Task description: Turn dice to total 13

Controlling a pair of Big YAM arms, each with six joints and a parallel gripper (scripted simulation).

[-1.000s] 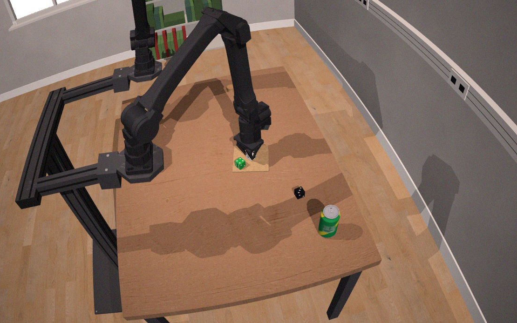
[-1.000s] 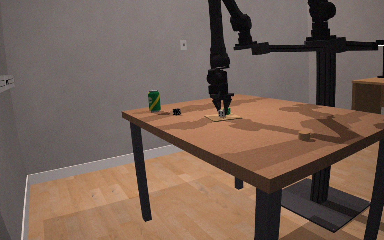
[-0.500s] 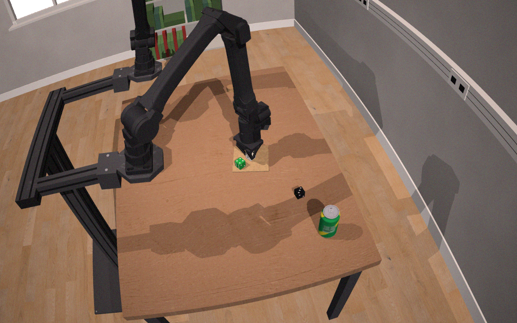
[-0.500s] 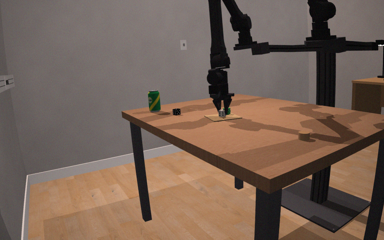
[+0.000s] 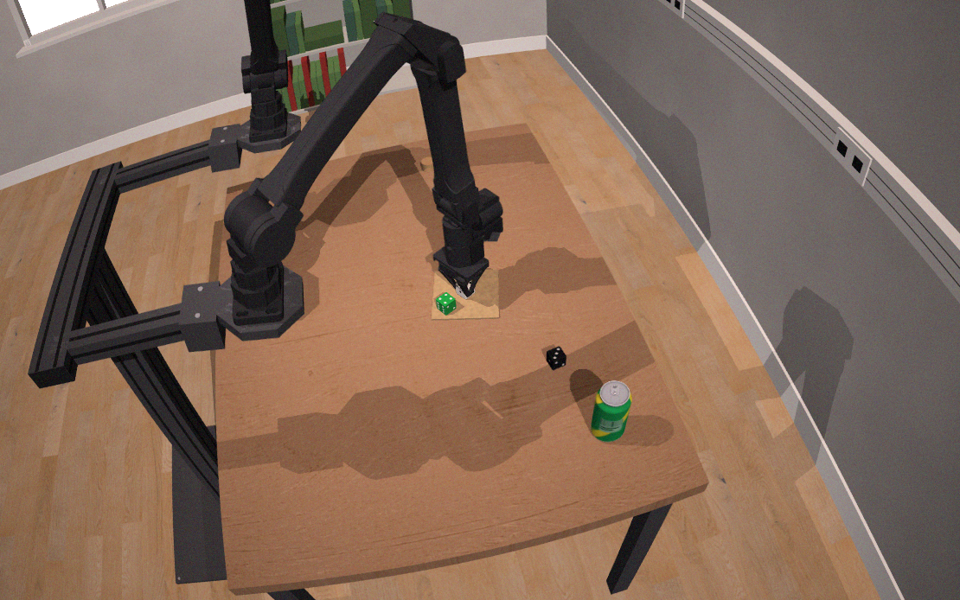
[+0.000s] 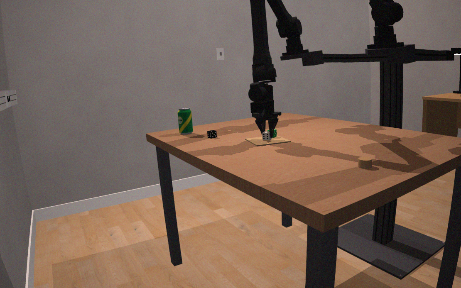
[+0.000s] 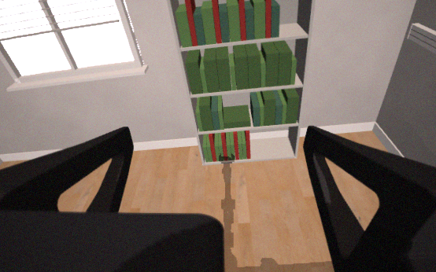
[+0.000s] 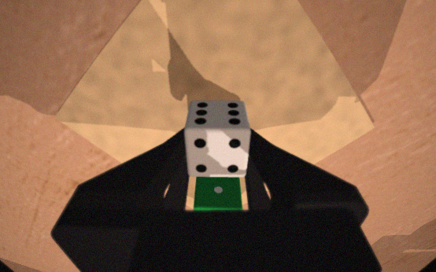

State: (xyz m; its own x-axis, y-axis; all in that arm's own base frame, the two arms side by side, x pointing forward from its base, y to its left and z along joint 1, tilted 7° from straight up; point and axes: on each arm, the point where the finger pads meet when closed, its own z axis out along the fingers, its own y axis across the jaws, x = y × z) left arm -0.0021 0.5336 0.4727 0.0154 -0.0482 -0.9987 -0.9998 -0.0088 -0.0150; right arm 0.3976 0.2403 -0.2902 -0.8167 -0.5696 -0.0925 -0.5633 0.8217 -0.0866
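Right now my right hand is 2 cm above the mat. Also, from my right hand: green die (4 cm behind, 3 cm to the right); small wooden cylinder (1 cm ahead, 49 cm to the left, 1 cm below).
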